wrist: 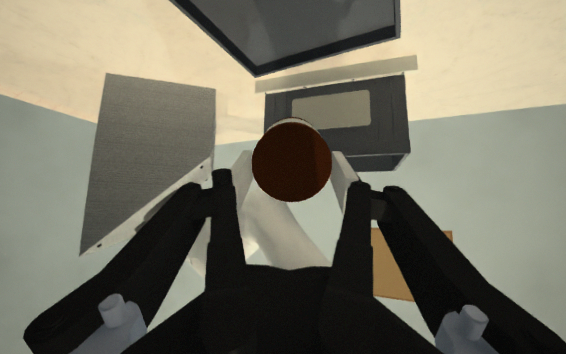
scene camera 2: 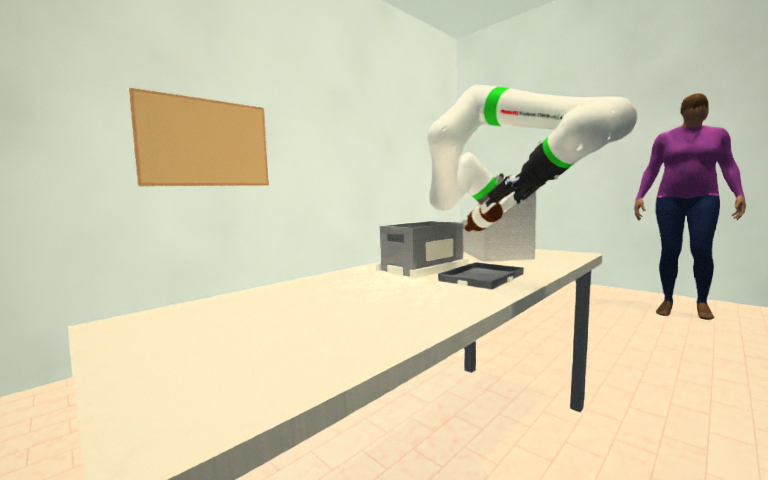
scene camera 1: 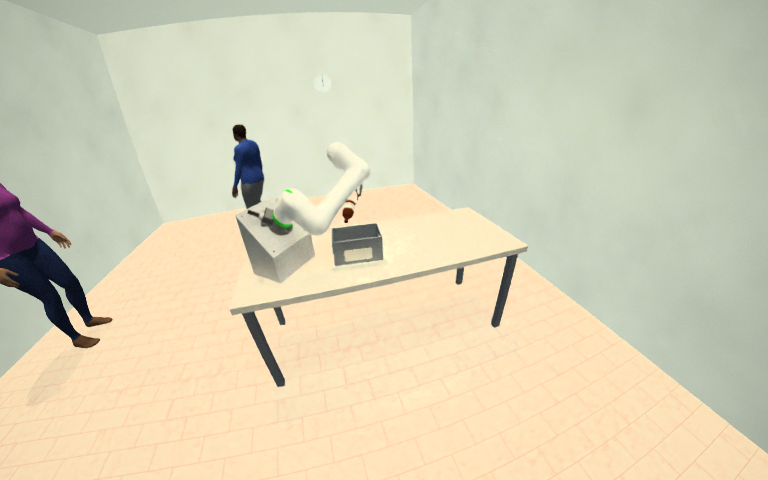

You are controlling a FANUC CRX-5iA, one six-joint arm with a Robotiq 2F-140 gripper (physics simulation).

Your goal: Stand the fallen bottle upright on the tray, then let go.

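Places are measured from the arm's base along level axes (x right, y ahead, z up), in metres.
Pixels of known places: gripper, fingertip midpoint: [wrist: 291,164] [scene camera 2: 492,209] [scene camera 1: 349,203]; arm's base at its link origin: [scene camera 1: 279,224].
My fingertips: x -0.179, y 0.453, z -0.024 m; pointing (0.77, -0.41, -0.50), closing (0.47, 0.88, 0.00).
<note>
For each thing: its top centre in the pictures, then the offset to it from my fingertips. Level surfaces: height alone.
- dark tray at its top centre: [wrist: 294,18] [scene camera 2: 482,270] dx +0.046, dy -0.025, dz -0.207 m
- grey crate at its top centre: [wrist: 334,166] [scene camera 2: 421,224] [scene camera 1: 355,232] dx +0.308, dy -0.054, dz -0.058 m
- table at its surface level: dz -0.233 m
The brown bottle with a white band [scene camera 1: 348,212] [scene camera 2: 488,215] [wrist: 291,162] is in the air, tilted, its neck pointing obliquely down and its base higher. In the wrist view its round base faces the camera and hides most of its body. My gripper [scene camera 1: 355,199] [scene camera 2: 500,207] [wrist: 291,164] is shut on the bottle, with one pale finger pad on each side. The dark tray [scene camera 2: 475,283] [wrist: 325,54] lies flat on the table, below the bottle and apart from it. In scene camera 1 the tray does not show.
A grey crate [scene camera 1: 339,257] [scene camera 2: 396,254] [wrist: 390,137] stands beside the tray on the table [scene camera 1: 430,243] [scene camera 2: 254,350]. The arm's grey pedestal block [scene camera 1: 297,257] [scene camera 2: 521,240] [wrist: 150,140] is near the crate. A person in purple [scene camera 1: 16,226] [scene camera 2: 692,164] and one in blue [scene camera 1: 247,161] stand off the table.
</note>
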